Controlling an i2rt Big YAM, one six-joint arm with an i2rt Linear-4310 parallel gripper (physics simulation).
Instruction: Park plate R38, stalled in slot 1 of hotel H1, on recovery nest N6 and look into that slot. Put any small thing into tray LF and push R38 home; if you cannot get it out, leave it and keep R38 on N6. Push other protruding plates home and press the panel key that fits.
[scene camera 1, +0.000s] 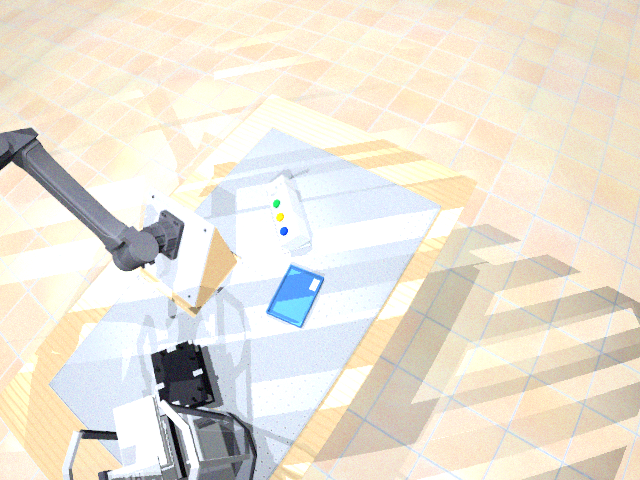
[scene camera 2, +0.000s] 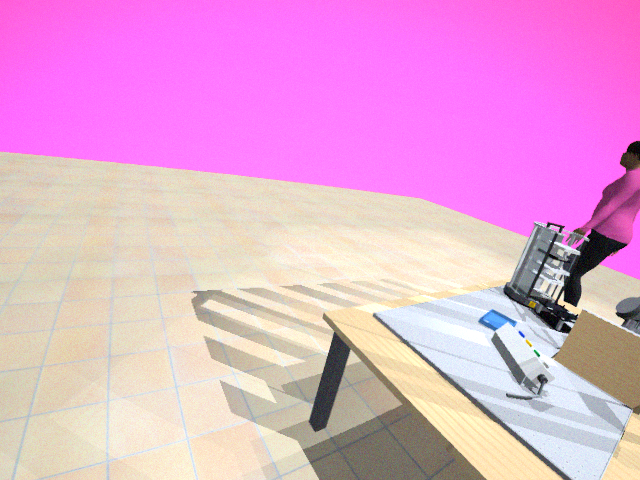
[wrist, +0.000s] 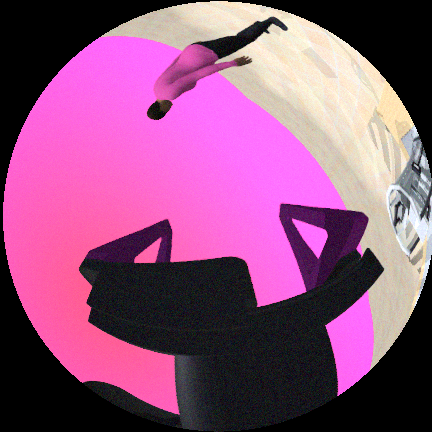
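Pixels of known places: gripper, between the fingertips: (wrist: 225, 217); arm's base, origin of its link: (scene camera 1: 170, 234) (scene camera 2: 624, 345).
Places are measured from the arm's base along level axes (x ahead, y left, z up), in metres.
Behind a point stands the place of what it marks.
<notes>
A tall grey rack with a black base (scene camera 1: 166, 439) @[x 0.423, y -0.342, z 0.171 m] (scene camera 2: 526, 266) @[x 0.467, y -0.290, z 0.040 m] (wrist: 411, 181), apparently the hotel, has several white levels. Its labels are unreadable, and I cannot tell which piece is R38 or see into slot 1. A low black fixture (scene camera 1: 180, 373) @[x 0.252, y -0.269, z -0.077 m], probably nest N6, sits beside the rack in scene camera 1. The blue tray (scene camera 1: 289, 303) @[x 0.356, y 0.052, z -0.134 m] (scene camera 2: 495, 320) @[x 0.374, y 0.067, z -0.134 m] shows a white label and no small thing in it. The white panel (scene camera 1: 298, 227) @[x 0.270, y 0.231, z -0.056 m] (scene camera 2: 511, 353) @[x 0.208, y 0.313, z -0.097 m] has green, yellow and blue keys. My gripper (wrist: 225, 217) @[x 0.138, y -0.668, z 0.586 m] is open and empty, facing away from the table, with the rack far to its right.
A dark jointed arm (scene camera 1: 69, 193) @[x -0.088, y -0.104, z 0.267 m] carries a large white-faced, wood-sided box (scene camera 1: 193, 253) @[x 0.096, y -0.005, z -0.006 m] above the table (scene camera 1: 444, 180) @[x 0.533, y 0.673, z -0.149 m] (scene camera 2: 439, 408) @[x 0.197, y 0.672, z -0.149 m]; it hides part of the mat (scene camera 1: 361, 227) @[x 0.396, y 0.366, z -0.136 m] (scene camera 2: 439, 335) @[x 0.393, y 0.422, z -0.136 m]. A person in pink (scene camera 2: 612, 217) (wrist: 187, 70) stands beyond the rack. A cable (scene camera 2: 519, 396) @[x 0.112, y 0.434, z -0.131 m] trails from the panel.
</notes>
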